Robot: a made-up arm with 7 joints. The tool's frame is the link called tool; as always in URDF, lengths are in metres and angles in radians.
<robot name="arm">
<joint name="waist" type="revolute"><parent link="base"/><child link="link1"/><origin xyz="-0.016 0.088 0.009"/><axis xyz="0 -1 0"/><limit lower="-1.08" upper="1.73"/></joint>
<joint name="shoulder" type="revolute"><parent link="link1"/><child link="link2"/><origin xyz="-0.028 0.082 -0.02"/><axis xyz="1 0 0"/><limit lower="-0.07" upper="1.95"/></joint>
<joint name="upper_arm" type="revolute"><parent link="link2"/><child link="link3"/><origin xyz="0.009 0.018 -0.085"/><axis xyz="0 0 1"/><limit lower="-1.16" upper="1.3"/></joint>
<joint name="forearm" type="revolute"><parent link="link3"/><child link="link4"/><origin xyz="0.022 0.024 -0.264"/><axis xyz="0 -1 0"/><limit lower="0.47" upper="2.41"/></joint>
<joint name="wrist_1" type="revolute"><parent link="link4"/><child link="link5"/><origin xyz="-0.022 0.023 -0.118"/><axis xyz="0 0 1"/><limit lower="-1.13" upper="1.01"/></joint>
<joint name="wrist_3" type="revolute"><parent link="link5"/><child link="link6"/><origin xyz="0.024 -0.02 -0.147"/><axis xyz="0 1 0"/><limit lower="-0.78" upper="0.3"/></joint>
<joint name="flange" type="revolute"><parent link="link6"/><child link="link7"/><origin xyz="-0.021 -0.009 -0.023"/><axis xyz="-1 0 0"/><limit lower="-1.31" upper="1"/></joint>
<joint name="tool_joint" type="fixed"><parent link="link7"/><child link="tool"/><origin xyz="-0.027 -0.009 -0.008" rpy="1.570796 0 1.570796"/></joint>
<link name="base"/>
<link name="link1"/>
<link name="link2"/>
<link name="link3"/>
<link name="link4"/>
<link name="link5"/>
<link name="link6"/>
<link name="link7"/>
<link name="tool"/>
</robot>
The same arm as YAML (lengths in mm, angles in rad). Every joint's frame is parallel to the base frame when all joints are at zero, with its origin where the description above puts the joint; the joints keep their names.
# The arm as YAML. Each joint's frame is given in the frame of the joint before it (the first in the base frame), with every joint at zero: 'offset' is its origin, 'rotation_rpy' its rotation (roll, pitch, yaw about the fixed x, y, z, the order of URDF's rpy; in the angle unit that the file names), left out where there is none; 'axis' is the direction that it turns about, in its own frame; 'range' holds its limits. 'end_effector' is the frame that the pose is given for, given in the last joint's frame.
length_unit: mm
angle_unit: rad
chain:
  - id: waist
    offset: [-16.0, 88.0, 9.0]
    axis: [0.0, -1.0, 0.0]
    range: [-1.08, 1.73]
  - id: shoulder
    offset: [-28.0, 82.0, -20.0]
    axis: [1.0, 0.0, 0.0]
    range: [-0.07, 1.95]
  - id: upper_arm
    offset: [9.0, 18.0, -85.0]
    axis: [0.0, 0.0, 1.0]
    range: [-1.16, 1.3]
  - id: forearm
    offset: [22.0, 24.0, -264.0]
    axis: [0.0, -1.0, 0.0]
    range: [0.47, 2.41]
  - id: wrist_1
    offset: [-22.0, 23.0, -118.0]
    axis: [0.0, 0.0, 1.0]
    range: [-1.13, 1.01]
  - id: wrist_3
    offset: [24.0, -20.0, -147.0]
    axis: [0.0, 1.0, 0.0]
    range: [-0.78, 0.3]
  - id: flange
    offset: [-21.0, -9.0, -23.0]
    axis: [-1.0, 0.0, 0.0]
    range: [-1.31, 1.0]
end_effector:
  offset: [-27.0, -9.0, -8.0]
  rotation_rpy: [1.5708, 0.0, 1.5708]

